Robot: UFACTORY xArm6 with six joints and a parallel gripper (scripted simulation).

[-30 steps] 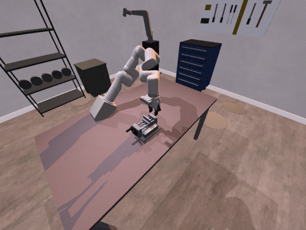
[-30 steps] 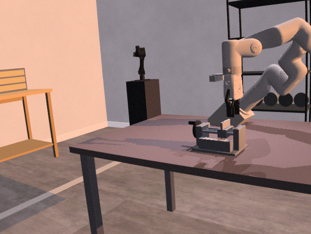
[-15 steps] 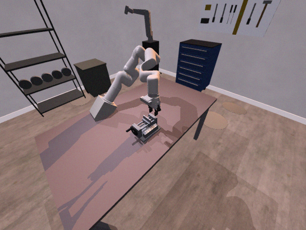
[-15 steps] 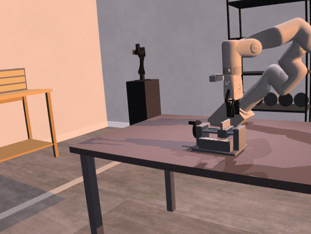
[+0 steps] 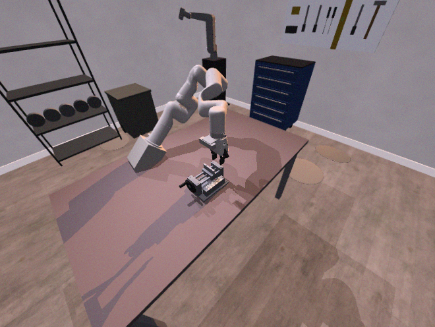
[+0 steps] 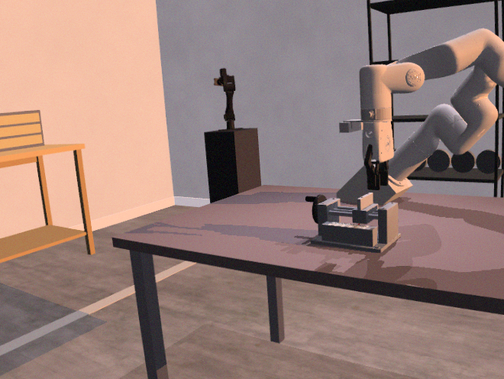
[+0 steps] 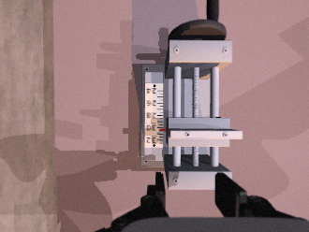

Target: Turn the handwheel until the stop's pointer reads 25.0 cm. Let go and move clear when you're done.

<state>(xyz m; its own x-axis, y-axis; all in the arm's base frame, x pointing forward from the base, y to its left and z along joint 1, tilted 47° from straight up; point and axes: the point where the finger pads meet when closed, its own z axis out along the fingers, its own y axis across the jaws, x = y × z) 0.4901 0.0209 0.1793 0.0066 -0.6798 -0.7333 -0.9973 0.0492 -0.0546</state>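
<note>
My hand is 200 mm to the left of the black handwheel, 80 mm above it and 40 mm past it. From my hand the other things lie so: sliding stop block (80 mm below, 50 mm to the right, 20 mm behind).
</note>
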